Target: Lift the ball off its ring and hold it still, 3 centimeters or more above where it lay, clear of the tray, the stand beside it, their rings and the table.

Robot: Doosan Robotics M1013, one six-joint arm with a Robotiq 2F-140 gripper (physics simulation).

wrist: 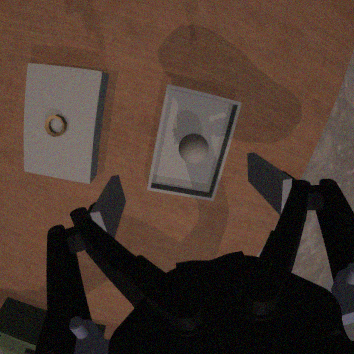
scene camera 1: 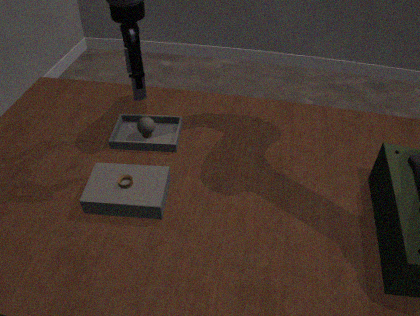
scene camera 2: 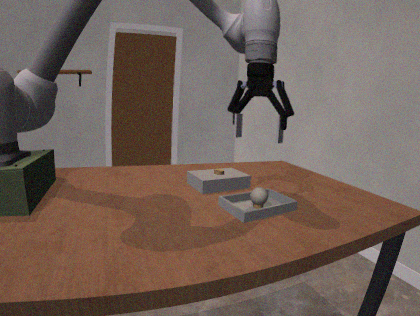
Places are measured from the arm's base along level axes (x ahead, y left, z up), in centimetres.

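Pixels of known places: gripper, between the fingertips: (wrist: 185,177) (scene camera 1: 136,84) (scene camera 2: 257,139).
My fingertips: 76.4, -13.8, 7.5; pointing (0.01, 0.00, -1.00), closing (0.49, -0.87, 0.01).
Observation:
Ahead of a thing's pixels: the offset from my fingertips to its middle, as dx, dy, dz. "spot": to the spot under its first point. Level surfaces: height alone.
The pale grey ball {+0.4, -3.2, -15.5} (scene camera 1: 146,125) (scene camera 2: 259,196) (wrist: 193,148) rests on a small orange-brown ring {spot: -0.6, -4.9, -17.3} (scene camera 2: 258,205) inside the shallow grey tray {+0.4, -3.2, -17.8} (scene camera 1: 155,147) (scene camera 2: 270,213) (wrist: 158,140). The wrist view shows the ball from above, hiding its ring. The grey block-like stand (scene camera 1: 105,192) (scene camera 2: 225,185) (wrist: 65,160) is beside the tray, with an empty gold-brown ring {spot: -3.6, +21.5, -14.4} (scene camera 1: 125,187) (scene camera 2: 219,172) (wrist: 47,126) on top. My gripper (scene camera 1: 139,95) (scene camera 2: 259,137) (wrist: 185,177) is wide open and empty, pointing down, well above the ball and tray, with its fingers apart.
The wooden table {dz -19.2} (scene camera 1: 250,260) (scene camera 2: 90,260) (wrist: 125,30) carries the tray and stand. The green base box (scene camera 1: 385,225) (scene camera 2: 12,190) (wrist: 20,317) stands at the arm's end of the table. The arm's shadow falls across the table. The table edge is beyond the tray.

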